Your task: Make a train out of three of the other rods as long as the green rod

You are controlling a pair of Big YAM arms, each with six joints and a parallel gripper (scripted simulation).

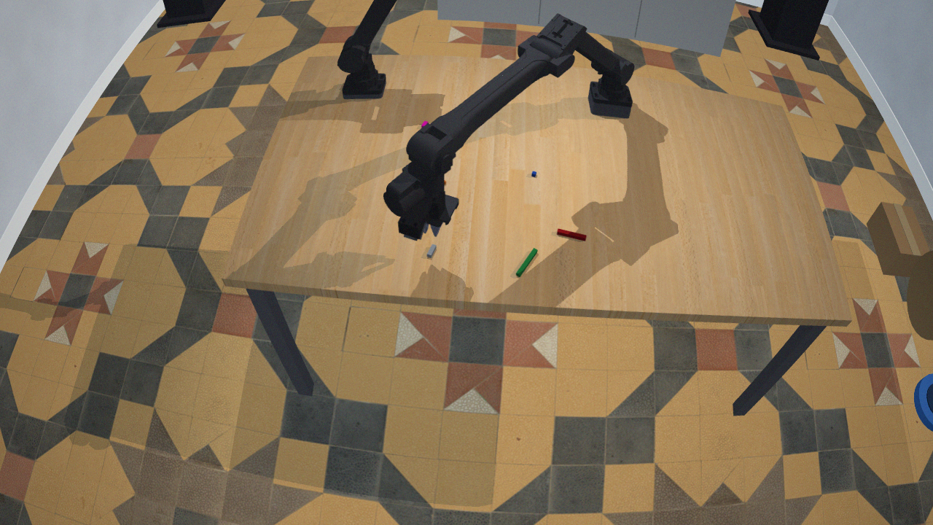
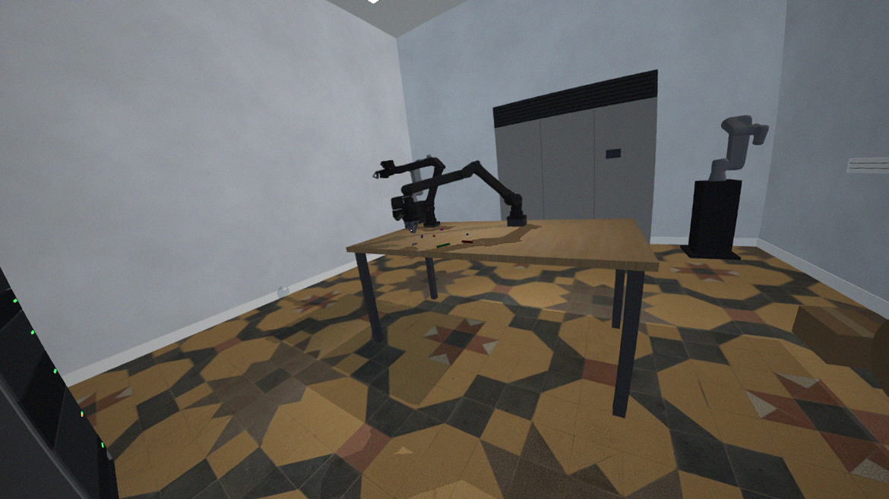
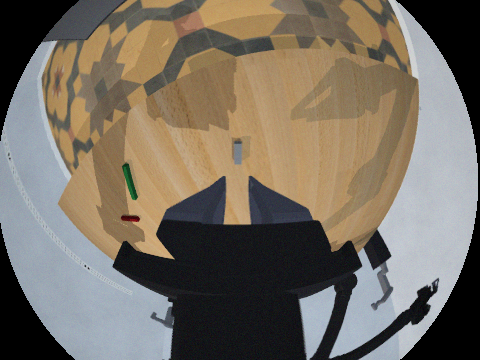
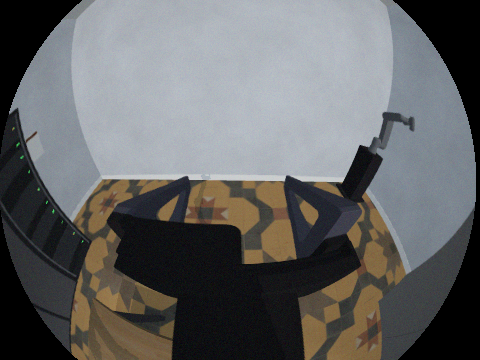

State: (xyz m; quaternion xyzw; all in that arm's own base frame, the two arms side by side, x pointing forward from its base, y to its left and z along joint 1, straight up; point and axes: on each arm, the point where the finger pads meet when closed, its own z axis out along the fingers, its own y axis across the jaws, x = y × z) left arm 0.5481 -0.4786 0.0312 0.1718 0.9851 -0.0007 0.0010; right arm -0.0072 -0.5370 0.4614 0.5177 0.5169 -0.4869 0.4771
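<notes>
The grey rod lies 70 mm below my left hand. Round my left hand: green rod 10 mm ahead, 210 mm to the left, 70 mm below; then purple rod 190 mm behind, 90 mm to the right, 70 mm below; then red rod 80 mm behind, 310 mm to the left, 70 mm below.
</notes>
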